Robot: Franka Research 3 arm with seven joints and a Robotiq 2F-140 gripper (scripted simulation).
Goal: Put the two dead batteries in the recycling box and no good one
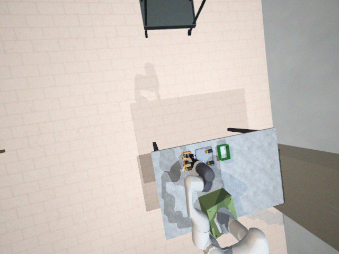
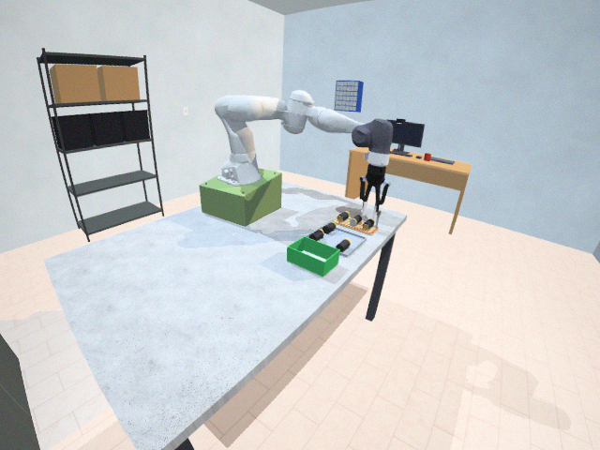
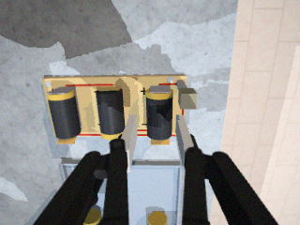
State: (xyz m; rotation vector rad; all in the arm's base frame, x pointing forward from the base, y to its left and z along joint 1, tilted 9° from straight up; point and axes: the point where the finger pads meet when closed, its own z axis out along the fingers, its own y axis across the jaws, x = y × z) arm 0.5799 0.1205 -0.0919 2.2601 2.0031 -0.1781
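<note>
Now: the post 6 cm below my hand, 3 cm to the left of it and 3 cm ahead of it. The rest, counted from my hand: grey tray: 18 cm to the right, 9 cm below, 8 cm behind; green recycling box: 38 cm to the right, 8 cm below, 8 cm behind.
</note>
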